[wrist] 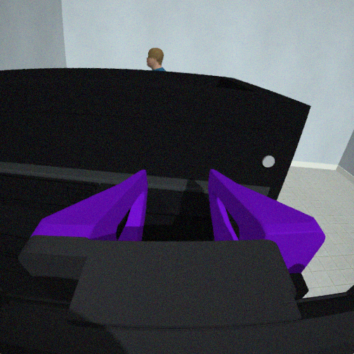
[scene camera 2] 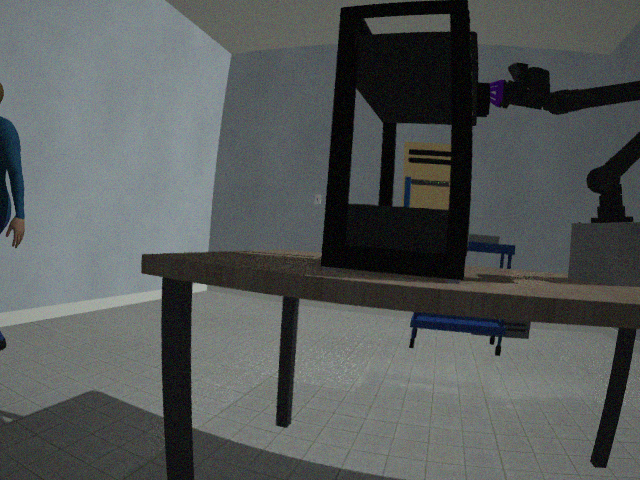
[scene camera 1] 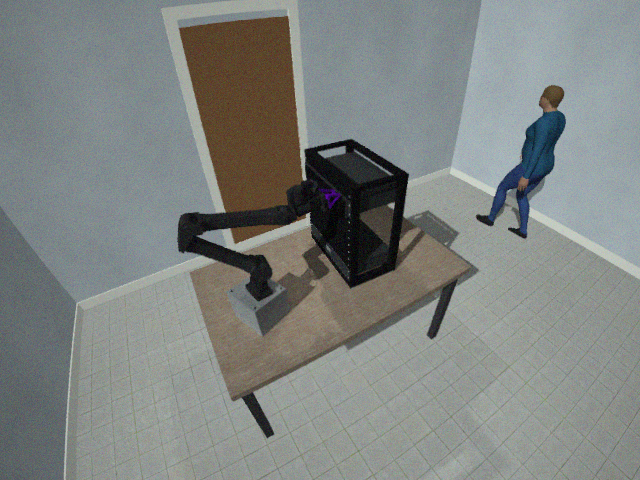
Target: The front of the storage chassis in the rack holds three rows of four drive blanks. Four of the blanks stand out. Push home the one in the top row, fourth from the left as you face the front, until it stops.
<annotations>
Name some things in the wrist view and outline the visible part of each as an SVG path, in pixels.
My gripper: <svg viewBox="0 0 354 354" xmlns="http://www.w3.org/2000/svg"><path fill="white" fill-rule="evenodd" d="M0 285L1 354L354 353L354 284L344 292L302 298L308 292L308 287L301 272L310 259L313 258L325 238L324 232L315 221L315 218L235 183L215 169L209 169L208 180L209 208L214 240L141 241L147 199L147 176L145 169L141 169L111 188L107 188L91 197L87 197L60 211L41 218L41 221L39 221L32 235L30 235L25 246L20 251L18 261L53 299L8 293ZM130 209L124 228L117 240L117 225ZM225 208L238 225L240 232L239 240L230 225Z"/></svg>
A black rack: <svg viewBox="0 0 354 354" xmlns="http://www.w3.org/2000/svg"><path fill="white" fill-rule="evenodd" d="M225 208L230 225L239 240L240 232L238 225ZM131 207L117 225L117 240L124 228ZM1 287L6 289L8 293L53 299L18 261L20 251L25 246L30 235L32 235L39 221L41 221L41 218L60 211L87 197L91 197L107 188L111 188L141 169L145 169L147 176L147 199L141 241L214 240L209 208L209 169L215 169L235 183L277 200L299 143L310 105L240 79L209 74L98 67L0 70Z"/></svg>
</annotations>
